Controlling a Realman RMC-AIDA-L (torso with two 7-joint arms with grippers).
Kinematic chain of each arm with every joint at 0, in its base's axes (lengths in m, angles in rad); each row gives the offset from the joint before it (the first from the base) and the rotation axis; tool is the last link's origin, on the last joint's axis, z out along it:
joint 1: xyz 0 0 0.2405 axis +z
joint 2: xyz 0 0 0 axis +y
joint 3: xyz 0 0 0.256 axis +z
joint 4: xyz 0 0 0 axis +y
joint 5: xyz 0 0 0.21 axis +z
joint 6: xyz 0 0 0 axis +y
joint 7: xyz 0 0 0.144 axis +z
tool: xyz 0 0 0
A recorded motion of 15 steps. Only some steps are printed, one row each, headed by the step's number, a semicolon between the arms.
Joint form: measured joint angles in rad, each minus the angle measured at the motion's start. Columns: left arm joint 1, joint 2, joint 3, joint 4, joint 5, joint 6, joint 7; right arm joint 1, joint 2, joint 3, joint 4, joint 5, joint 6, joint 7.
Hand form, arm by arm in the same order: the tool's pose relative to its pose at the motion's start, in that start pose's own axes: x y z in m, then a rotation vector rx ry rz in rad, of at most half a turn. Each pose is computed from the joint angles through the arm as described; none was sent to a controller.
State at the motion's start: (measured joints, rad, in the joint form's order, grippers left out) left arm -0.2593 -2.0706 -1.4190 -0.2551 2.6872 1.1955 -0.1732; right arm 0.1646 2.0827 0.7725 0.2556 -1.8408 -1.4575 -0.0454
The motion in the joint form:
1: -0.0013 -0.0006 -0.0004 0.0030 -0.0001 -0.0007 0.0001; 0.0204 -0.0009 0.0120 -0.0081 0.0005 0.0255 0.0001
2: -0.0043 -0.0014 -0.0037 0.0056 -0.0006 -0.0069 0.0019; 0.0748 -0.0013 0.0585 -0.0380 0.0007 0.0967 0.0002
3: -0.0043 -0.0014 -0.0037 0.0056 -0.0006 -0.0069 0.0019; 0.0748 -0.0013 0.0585 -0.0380 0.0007 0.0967 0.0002
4: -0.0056 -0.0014 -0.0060 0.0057 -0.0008 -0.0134 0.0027; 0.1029 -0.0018 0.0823 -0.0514 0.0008 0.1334 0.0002
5: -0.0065 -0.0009 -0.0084 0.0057 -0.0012 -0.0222 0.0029; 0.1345 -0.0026 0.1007 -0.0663 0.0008 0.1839 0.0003
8: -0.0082 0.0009 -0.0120 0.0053 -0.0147 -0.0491 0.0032; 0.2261 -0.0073 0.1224 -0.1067 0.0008 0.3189 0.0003
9: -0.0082 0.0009 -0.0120 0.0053 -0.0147 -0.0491 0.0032; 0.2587 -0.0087 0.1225 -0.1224 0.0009 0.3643 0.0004
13: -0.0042 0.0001 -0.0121 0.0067 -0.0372 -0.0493 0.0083; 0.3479 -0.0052 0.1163 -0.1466 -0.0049 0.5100 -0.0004
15: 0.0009 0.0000 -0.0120 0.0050 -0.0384 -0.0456 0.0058; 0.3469 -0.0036 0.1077 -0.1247 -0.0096 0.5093 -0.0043
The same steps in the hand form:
1: -0.0005 0.0000 -0.0001 0.0006 -0.0024 0.0004; 0.0015 0.0021 0.0070 -0.0014 0.0116 0.0000
2: -0.0013 0.0000 0.0005 0.0038 -0.0080 0.0014; 0.0057 0.0051 0.0251 0.0098 0.0467 -0.0036
3: -0.0013 0.0000 0.0005 0.0038 -0.0080 0.0014; 0.0057 0.0051 0.0251 0.0098 0.0467 -0.0036
4: -0.0019 -0.0003 0.0010 0.0064 -0.0130 0.0016; 0.0075 0.0072 0.0343 0.0154 0.0647 -0.0027
5: -0.0028 -0.0010 0.0014 0.0099 -0.0202 0.0015; 0.0109 0.0110 0.0441 0.0133 0.0956 -0.0021
8: -0.0055 -0.0043 0.0023 0.0289 -0.0415 -0.0029; 0.0179 0.0274 0.0708 -0.0218 0.1762 -0.0068
9: -0.0055 -0.0043 0.0023 0.0289 -0.0415 -0.0029; 0.0198 0.0343 0.0795 -0.0402 0.2034 -0.0124
13: -0.0060 -0.0082 0.0003 0.0526 -0.0423 -0.0061; 0.0264 0.0631 0.0997 -0.1102 0.2972 -0.0169
15: -0.0060 -0.0093 -0.0013 0.0562 -0.0404 -0.0089; 0.0253 0.0712 0.0992 -0.1320 0.2926 -0.0065

